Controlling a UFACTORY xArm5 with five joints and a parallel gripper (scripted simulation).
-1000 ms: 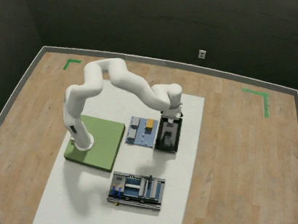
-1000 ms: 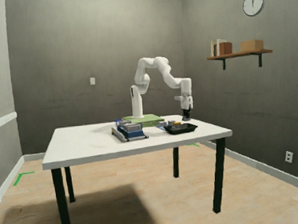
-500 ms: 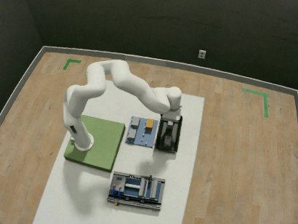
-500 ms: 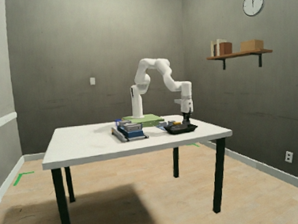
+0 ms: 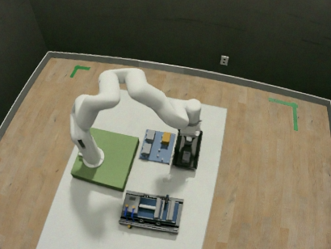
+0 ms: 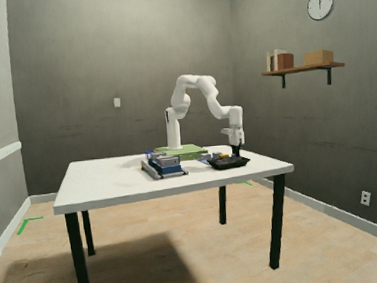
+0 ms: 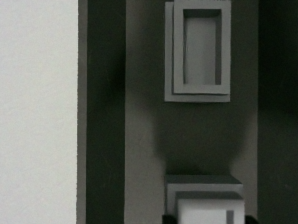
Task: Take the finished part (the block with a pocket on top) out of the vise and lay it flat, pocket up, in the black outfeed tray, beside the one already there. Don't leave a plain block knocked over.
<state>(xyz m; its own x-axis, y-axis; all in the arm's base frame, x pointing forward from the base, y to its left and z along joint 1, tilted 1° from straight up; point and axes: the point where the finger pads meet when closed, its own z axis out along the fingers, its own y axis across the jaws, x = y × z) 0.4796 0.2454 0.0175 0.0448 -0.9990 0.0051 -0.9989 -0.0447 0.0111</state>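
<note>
My gripper is now 10 cm to the left of the grey pocketed block and 5 cm above it. Also, from my hand: blue plate 17 cm behind, 6 cm to the right, 7 cm below; orange block 13 cm behind, 1 cm to the right, 5 cm below.
</note>
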